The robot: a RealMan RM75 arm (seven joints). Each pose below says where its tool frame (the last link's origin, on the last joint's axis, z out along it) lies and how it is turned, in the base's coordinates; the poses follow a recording.
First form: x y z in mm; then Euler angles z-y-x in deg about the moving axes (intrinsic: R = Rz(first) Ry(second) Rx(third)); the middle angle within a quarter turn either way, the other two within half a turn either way.
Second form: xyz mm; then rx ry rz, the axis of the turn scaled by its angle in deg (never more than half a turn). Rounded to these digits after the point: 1 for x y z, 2 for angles.
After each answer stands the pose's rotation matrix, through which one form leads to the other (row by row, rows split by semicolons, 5 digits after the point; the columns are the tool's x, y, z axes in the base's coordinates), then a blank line. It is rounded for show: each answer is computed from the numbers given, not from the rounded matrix.
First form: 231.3 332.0 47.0 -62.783 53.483 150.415
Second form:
231.3 332.0 47.0 -140.59 62.05 86.47
0.27216 -0.59186 -0.75870; -0.52918 -0.75059 0.39571; -0.80368 0.29379 -0.51748

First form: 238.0 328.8 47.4 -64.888 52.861 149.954
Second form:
238.0 328.8 47.4 -139.45 64.57 85.83
0.25623 -0.61441 -0.74622; -0.54668 -0.72878 0.41234; -0.79717 0.30230 -0.52262

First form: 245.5 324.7 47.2 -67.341 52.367 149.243
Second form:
245.5 324.7 47.2 -137.99 67.21 85.44
0.23523 -0.63699 -0.73410; -0.56347 -0.70479 0.43100; -0.79194 0.31226 -0.52472

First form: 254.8 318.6 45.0 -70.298 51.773 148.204
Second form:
254.8 318.6 45.0 -136.27 70.27 85.17
0.20861 -0.66063 -0.72114; -0.58255 -0.67622 0.45096; -0.78557 0.32603 -0.52592

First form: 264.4 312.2 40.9 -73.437 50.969 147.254
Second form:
264.4 312.2 40.9 -134.37 73.71 84.65
0.17952 -0.68640 -0.70472; -0.60361 -0.64252 0.47204; -0.77681 0.34064 -0.52966

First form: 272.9 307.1 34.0 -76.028 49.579 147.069
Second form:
272.9 307.1 34.0 -132.87 77.46 83.19
0.15655 -0.71457 -0.68182; -0.62922 -0.60427 0.48882; -0.76130 0.35249 -0.54422

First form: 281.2 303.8 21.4 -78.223 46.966 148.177
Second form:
281.2 303.8 21.4 -131.71 82.47 79.72
0.13929 -0.75313 -0.64296; -0.66807 -0.55074 0.50038; -0.73095 0.35984 -0.57985

